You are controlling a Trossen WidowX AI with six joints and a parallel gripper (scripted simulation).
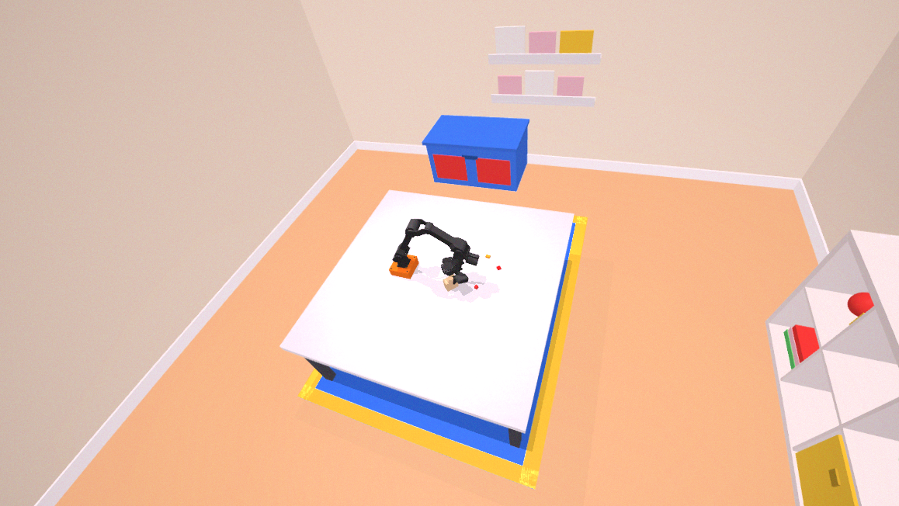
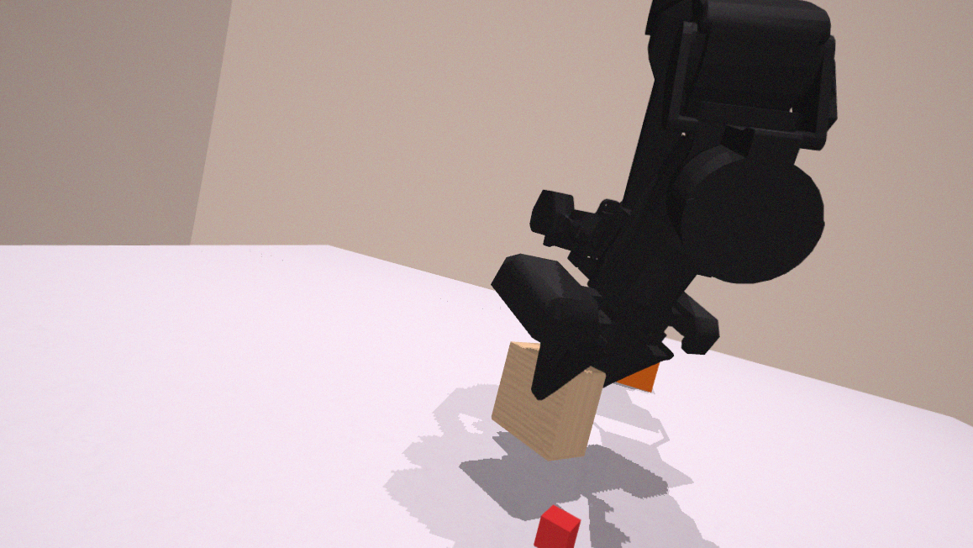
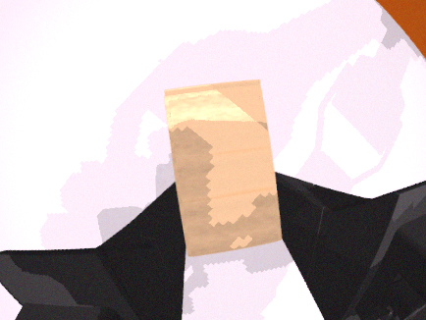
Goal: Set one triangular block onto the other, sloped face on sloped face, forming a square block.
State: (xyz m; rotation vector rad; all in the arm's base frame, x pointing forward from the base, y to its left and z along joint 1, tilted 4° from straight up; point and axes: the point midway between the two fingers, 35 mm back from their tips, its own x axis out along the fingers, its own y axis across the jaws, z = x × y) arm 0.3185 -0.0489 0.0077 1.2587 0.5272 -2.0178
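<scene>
Now: gripper tip 130 mm short of the red cube, 10 mm to the right of it and 30 mm above it.
</scene>
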